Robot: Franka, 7 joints.
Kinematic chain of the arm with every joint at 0, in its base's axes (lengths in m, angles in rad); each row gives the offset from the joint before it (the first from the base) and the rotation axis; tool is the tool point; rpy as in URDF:
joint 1: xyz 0 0 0.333 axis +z
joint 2: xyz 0 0 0 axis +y
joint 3: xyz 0 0 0.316 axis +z
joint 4: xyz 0.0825 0 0 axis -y
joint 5: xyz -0.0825 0 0.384 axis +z
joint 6: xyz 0 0 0 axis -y
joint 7: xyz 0.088 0 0 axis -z
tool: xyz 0 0 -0.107 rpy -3.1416 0 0
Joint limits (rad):
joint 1: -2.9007..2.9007
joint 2: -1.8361..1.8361
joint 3: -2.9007..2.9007
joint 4: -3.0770..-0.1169
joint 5: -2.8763..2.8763
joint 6: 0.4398..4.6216
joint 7: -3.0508..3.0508
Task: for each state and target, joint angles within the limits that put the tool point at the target. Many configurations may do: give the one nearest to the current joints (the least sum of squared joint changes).
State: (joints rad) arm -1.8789 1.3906 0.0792 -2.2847 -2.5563 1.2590 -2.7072
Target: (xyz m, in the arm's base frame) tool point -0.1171 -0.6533 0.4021
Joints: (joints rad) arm -1.7851 0.5311 0.1712 -1.8494 -2.6228 1.0820 -2.7072
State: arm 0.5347 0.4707 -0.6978 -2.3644 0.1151 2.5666 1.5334
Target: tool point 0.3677 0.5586 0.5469
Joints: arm 1.1358 0.2021 -0.1560 -1.7448 0.0801 2.7117 1.5334
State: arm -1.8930 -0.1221 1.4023 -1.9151 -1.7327 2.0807 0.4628
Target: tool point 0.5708 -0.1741 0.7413
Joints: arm -1.8423 -0.1466 1.5130 -1.5804 -1.7765 2.1574 0.4628
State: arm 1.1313 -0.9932 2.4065 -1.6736 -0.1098 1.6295 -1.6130
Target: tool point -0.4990 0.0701 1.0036
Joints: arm 0.6333 -0.2868 1.9958 -0.7355 -0.1396 2.3161 -1.6130
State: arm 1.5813 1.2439 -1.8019 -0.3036 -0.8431 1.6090 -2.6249
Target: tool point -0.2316 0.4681 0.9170
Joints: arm 2.1613 0.9059 -1.9940 -0.1169 -0.9806 1.4044 -2.6249
